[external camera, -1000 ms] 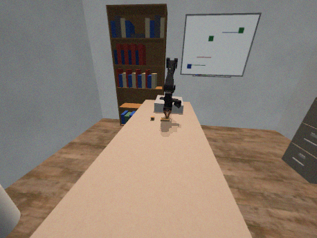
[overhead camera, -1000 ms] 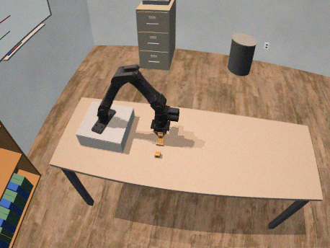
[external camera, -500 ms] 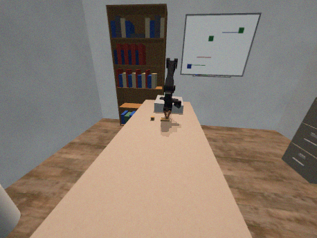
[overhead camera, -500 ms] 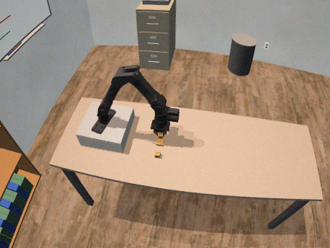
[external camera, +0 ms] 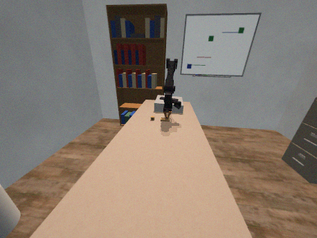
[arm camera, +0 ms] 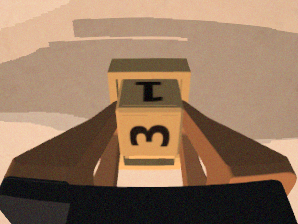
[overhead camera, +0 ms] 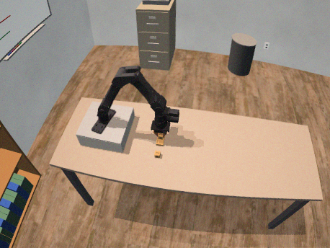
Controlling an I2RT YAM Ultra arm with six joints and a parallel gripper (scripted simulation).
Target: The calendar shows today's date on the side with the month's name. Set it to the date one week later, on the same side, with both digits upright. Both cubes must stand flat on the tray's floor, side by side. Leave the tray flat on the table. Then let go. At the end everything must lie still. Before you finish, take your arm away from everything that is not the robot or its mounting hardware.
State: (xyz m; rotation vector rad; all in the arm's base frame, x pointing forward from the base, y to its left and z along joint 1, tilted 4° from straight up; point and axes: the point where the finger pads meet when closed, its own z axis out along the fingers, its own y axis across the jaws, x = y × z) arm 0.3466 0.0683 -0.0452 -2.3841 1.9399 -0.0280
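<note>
My hand is right at the wooden digit cube. Also, from my hand: calendar tray 2 cm to the right, 2 cm below.
</note>
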